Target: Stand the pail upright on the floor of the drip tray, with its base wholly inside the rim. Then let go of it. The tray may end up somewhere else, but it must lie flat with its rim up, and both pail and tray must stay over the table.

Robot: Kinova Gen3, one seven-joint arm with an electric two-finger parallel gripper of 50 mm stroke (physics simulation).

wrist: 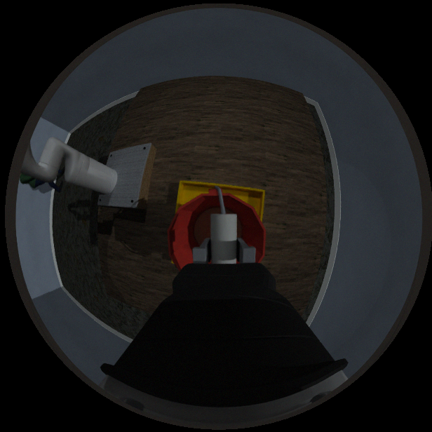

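Note:
The red pail [182, 237] hangs upright below my gripper, its open top facing the camera. My gripper [223, 245] is shut on the white grip of the pail's handle, with one finger on each side of it. The yellow drip tray [221, 185] lies flat on the table, rim up, below the pail. Its far edge and far corners show beyond the pail; most of the rest is hidden behind the pail and my gripper. The pail's base is hidden from outside, so its height above the tray cannot be told exactly.
The brown wooden table [220, 130] lies under the tray. At the left a grey metal plate on a wooden block [131, 170] carries the white robot arm's base [95, 175]. Dark floor and a pale wall edge show beyond the table.

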